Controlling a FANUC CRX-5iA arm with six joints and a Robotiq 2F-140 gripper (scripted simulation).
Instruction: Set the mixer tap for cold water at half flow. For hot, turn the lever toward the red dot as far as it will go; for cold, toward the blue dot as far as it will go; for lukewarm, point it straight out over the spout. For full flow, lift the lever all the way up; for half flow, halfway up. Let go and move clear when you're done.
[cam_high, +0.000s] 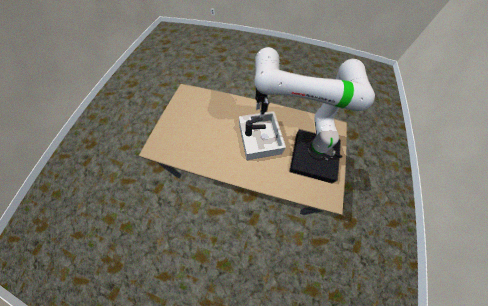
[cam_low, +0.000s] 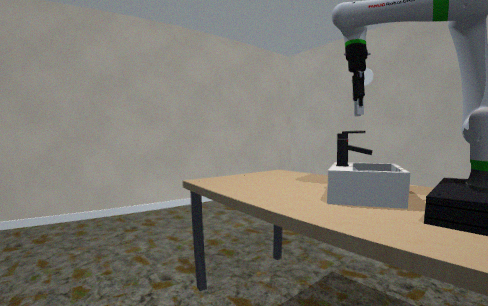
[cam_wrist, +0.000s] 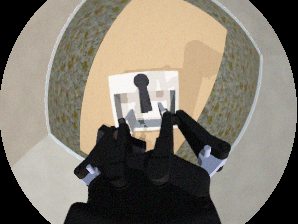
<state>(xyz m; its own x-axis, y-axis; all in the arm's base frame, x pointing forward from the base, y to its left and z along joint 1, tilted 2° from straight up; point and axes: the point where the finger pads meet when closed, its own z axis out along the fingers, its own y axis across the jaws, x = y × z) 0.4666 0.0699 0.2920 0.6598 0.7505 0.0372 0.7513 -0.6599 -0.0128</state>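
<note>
The lever is 20 mm ahead of my hand, 20 mm to the left of it and 100 mm below it. Round my hand: black mixer tap: 30 mm ahead, 40 mm to the left, 150 mm below; white basin: 40 mm behind, 20 mm to the right, 340 mm below.
</note>
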